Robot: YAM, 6 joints.
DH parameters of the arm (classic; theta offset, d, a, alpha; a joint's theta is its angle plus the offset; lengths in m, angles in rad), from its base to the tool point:
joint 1: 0 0.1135 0.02 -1.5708
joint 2: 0 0 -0.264 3.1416
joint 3: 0.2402 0 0.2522 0
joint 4: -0.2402 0 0.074 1.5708
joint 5: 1.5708 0 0 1.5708
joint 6: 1.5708 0.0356 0 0
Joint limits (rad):
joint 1: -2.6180..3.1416
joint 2: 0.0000..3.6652
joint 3: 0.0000..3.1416
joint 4: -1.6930..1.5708
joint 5: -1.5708..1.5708
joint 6: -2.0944..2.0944
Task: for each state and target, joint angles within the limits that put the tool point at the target. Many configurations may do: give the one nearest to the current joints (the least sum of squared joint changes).
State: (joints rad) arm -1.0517 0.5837 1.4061 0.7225 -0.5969 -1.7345
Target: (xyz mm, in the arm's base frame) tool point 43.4 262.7 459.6
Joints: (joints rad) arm -1.6463 0.0170 1.2557 0.7884 -0.7192 -1.7345
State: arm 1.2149 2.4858 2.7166 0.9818 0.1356 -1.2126
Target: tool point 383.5 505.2 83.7
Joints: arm 0.9284 3.0821 2.5764 0.6958 0.1240 -1.2126
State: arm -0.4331 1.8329 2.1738 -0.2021 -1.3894 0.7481
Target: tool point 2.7 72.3 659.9
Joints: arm -1.0944 1.0501 2.3415 -0.2523 -1.5187 0.7481
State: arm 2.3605 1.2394 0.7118 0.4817 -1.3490 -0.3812
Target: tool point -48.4 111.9 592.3
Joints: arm 1.7107 1.0589 1.5538 0.6119 -1.1388 -0.3812
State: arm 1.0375 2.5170 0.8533 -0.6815 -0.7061 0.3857
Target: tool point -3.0 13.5 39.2
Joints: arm 0.9405 2.6071 0.2535 -0.8546 -0.2959 0.3857
